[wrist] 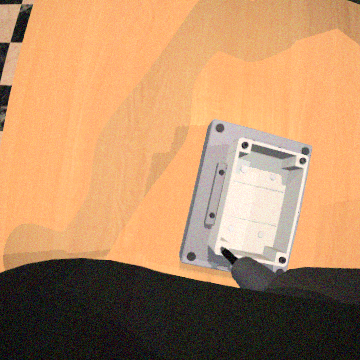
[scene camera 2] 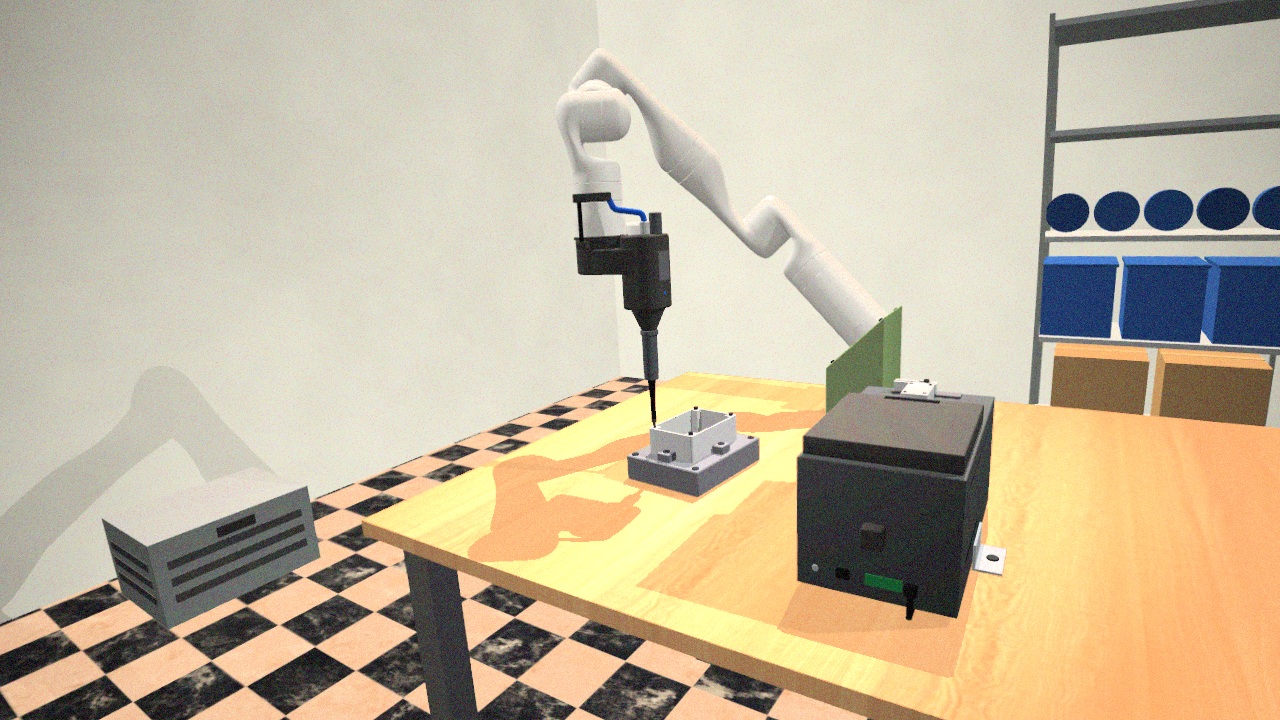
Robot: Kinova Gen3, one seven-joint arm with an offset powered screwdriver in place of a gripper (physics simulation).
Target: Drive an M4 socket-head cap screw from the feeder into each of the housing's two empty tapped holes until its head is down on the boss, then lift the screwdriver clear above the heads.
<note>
In view: a dark grey fixture plate point(scene camera 2: 678, 476) and an open-topped housing point(wrist: 246, 200).
The dark grey fixture plate is seen too in the wrist view point(wrist: 215, 146).
</note>
